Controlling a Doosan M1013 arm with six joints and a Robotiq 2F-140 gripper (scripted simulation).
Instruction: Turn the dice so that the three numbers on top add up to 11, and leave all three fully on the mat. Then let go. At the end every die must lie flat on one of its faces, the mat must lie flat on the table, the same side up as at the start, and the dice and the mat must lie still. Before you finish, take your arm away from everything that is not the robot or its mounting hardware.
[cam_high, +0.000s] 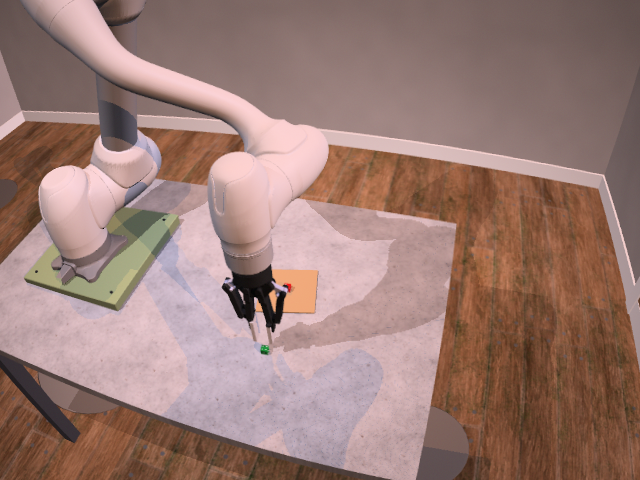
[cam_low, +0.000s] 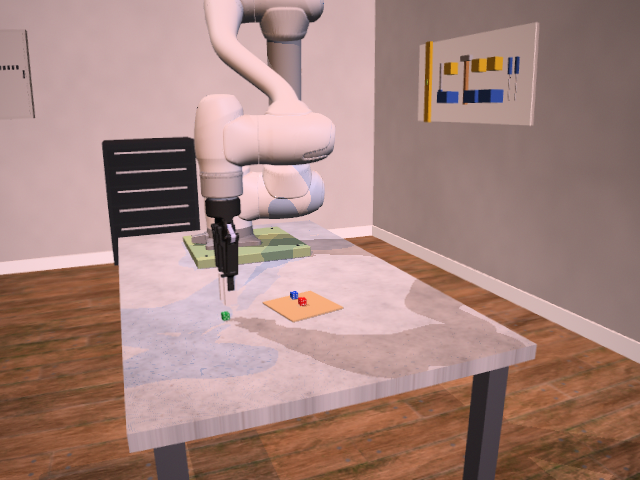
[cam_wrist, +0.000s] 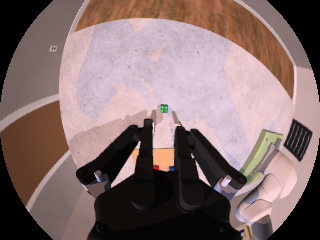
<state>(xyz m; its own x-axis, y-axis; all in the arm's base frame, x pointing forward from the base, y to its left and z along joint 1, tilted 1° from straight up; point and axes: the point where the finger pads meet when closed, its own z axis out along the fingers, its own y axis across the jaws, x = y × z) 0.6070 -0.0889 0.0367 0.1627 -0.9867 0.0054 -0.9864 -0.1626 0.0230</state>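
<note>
Now: hand 1 cm to the left of the green die and 7 cm above it. Round my hand: red die: 2 cm behind, 18 cm to the left, 6 cm below; orange mat: 2 cm behind, 18 cm to the left, 7 cm below; blue die: 7 cm behind, 17 cm to the left, 6 cm below.
</note>
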